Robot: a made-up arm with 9 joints. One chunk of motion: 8 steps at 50 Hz.
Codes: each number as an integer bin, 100 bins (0 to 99) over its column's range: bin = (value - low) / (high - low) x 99, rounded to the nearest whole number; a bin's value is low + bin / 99 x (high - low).
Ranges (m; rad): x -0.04..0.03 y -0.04..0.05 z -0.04..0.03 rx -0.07..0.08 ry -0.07..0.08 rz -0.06..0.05
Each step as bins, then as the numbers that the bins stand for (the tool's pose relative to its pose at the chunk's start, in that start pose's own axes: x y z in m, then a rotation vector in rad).
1 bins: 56 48 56 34 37 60
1 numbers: -0.0004 0.0036 -0.0004 -0.0185 -0.0139 0.0067
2 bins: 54 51 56 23 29 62
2 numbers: -0.0018 0.0064 -0.0004 -0.0352 -0.0261 0.0089
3 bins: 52 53 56 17 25 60
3 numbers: -0.0032 0.0082 -0.0004 -0.0442 -0.0321 0.0067
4 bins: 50 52 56 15 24 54
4 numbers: -0.0046 0.0073 -0.0004 -0.0473 -0.0336 0.0000
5 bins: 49 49 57 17 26 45
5 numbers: -0.0054 0.0045 0.0003 -0.0442 -0.0306 -0.0100
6 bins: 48 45 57 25 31 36
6 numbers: -0.0061 0.0009 0.0003 -0.0321 -0.0230 -0.0200
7 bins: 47 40 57 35 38 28
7 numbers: -0.0068 -0.0036 0.0003 -0.0170 -0.0124 -0.0289
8 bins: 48 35 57 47 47 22
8 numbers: -0.0061 -0.0082 0.0003 0.0012 0.0012 -0.0356
